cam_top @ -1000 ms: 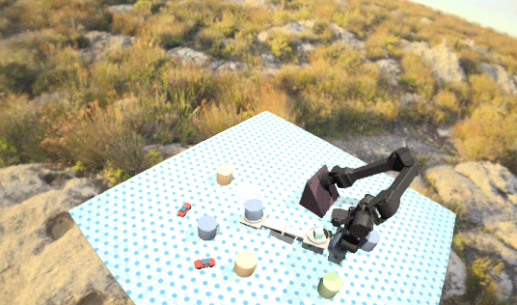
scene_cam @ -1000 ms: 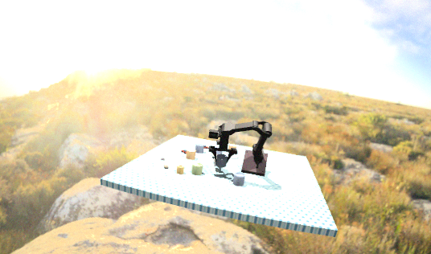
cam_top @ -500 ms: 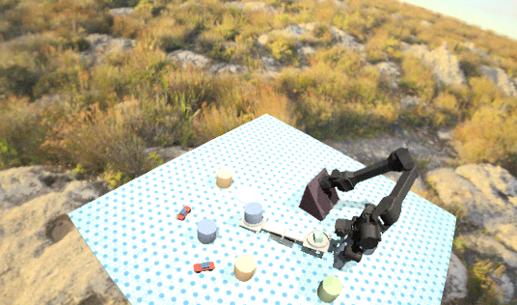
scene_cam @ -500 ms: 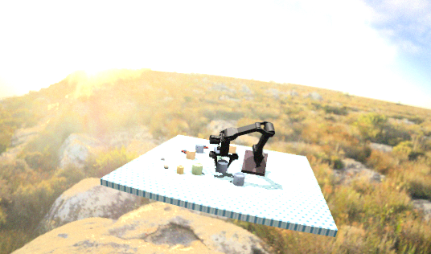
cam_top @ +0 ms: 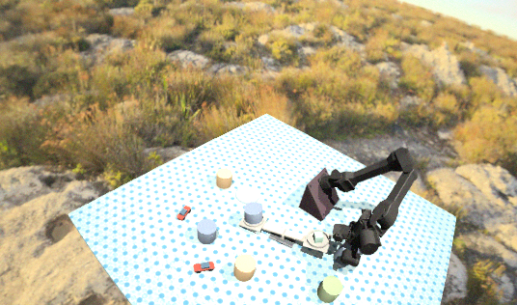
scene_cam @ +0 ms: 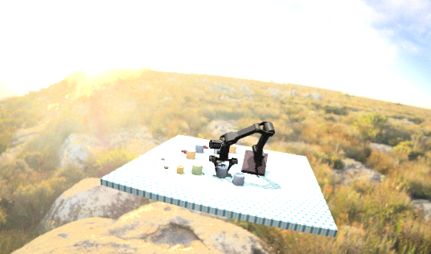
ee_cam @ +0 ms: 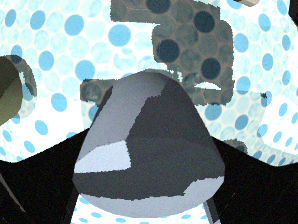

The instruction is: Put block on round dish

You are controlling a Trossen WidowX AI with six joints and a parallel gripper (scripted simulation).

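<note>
My gripper tip is now 40 mm short of the green block, 120 mm to the left of it and 50 mm below it. Also, from my gripper tip: grey cup: 110 mm ahead, 390 mm to the right, 20 mm above; pale round dish: 480 mm to the right, 30 mm below; balance beam: 80 mm ahead, 240 mm to the right.
</note>
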